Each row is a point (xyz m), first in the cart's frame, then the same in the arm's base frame.
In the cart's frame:
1: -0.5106 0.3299 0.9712
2: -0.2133 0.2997 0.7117
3: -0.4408 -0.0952 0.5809
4: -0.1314 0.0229 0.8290
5: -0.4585 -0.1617 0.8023
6: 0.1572 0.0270 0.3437
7: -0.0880 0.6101 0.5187
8: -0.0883 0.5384 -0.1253
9: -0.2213 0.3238 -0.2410
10: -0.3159 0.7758 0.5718
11: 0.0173 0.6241 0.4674
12: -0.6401 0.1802 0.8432
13: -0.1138 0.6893 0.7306
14: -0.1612 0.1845 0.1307
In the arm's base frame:
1: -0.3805 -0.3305 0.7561
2: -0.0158 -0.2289 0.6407
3: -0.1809 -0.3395 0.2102
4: 0.0314 -0.5125 0.5204
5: -0.2660 -0.5394 0.2911
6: 0.4584 -0.2228 0.2911
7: 0.1567 0.0847 0.7863
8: 0.3616 0.5054 0.3381
9: 0.2771 0.4798 0.0748
10: -0.0802 0.2053 0.8939
11: 0.2724 0.1073 0.7890
12: -0.4593 -0.3058 0.5353
13: 0.0634 -0.0118 0.9703
14: 0.2199 0.1060 0.2096

